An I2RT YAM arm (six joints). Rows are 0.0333 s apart.
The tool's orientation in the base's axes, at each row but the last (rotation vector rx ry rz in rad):
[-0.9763 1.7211 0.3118]
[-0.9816 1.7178 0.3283]
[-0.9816 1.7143 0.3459]
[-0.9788 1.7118 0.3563]
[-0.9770 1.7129 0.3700]
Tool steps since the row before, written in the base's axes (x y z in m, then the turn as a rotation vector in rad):
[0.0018 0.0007 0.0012 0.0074 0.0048 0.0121]
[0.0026 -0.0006 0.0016 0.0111 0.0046 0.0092]
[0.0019 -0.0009 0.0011 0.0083 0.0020 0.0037]
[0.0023 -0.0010 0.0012 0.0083 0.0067 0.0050]
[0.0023 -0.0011 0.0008 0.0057 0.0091 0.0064]
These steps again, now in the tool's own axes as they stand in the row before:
[-0.0015 -0.0012 0.0012 -0.0135 -0.0055 0.0034]
[-0.0014 -0.0027 0.0007 -0.0111 -0.0077 0.0068]
[-0.0007 -0.0022 0.0002 -0.0049 -0.0059 0.0053]
[-0.0008 -0.0026 0.0004 -0.0081 -0.0033 0.0080]
[-0.0004 -0.0026 0.0005 -0.0101 -0.0001 0.0073]

